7 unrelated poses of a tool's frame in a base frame.
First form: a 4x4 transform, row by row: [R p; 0 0 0 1], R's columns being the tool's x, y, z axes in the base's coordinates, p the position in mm. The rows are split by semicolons.
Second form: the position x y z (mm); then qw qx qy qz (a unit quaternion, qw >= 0). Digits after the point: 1 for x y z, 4 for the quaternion.
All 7 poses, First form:
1: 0.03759 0.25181 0.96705 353.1; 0.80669 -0.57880 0.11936 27.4; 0.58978 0.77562 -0.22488 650.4; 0 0 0 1
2: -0.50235 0.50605 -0.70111 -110.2; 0.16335 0.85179 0.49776 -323.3; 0.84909 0.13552 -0.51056 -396.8; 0 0 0 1
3: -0.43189 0.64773 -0.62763 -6.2; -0.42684 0.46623 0.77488 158.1; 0.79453 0.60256 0.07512 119.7; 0 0 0 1
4: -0.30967 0.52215 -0.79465 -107.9; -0.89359 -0.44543 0.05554 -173.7; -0.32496 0.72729 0.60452 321.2; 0 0 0 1
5: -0.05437 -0.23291 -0.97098 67.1; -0.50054 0.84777 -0.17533 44.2; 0.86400 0.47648 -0.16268 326.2; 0 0 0 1
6: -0.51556 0.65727 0.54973 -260.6; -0.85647 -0.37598 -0.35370 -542.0; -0.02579 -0.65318 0.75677 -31.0; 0 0 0 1
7: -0.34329 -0.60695 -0.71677 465.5; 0.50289 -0.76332 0.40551 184.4; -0.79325 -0.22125 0.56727 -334.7; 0 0 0 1
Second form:
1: 353.1 27.4 650.4 0.2418 0.6785 0.3900 0.5737
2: -110.2 -323.3 -396.8 0.4580 -0.1978 -0.8463 -0.1871
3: -6.2 158.1 119.7 0.5267 -0.0818 -0.6751 -0.5101
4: -107.9 -173.7 321.2 0.4608 0.3644 -0.2548 -0.7681
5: 67.1 44.2 326.2 0.6385 0.2552 -0.7185 -0.1048
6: -260.6 -542.0 -31.0 0.4651 -0.1610 0.3094 -0.8137
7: 465.5 184.4 -334.7 0.3394 -0.4617 0.0563 0.8176
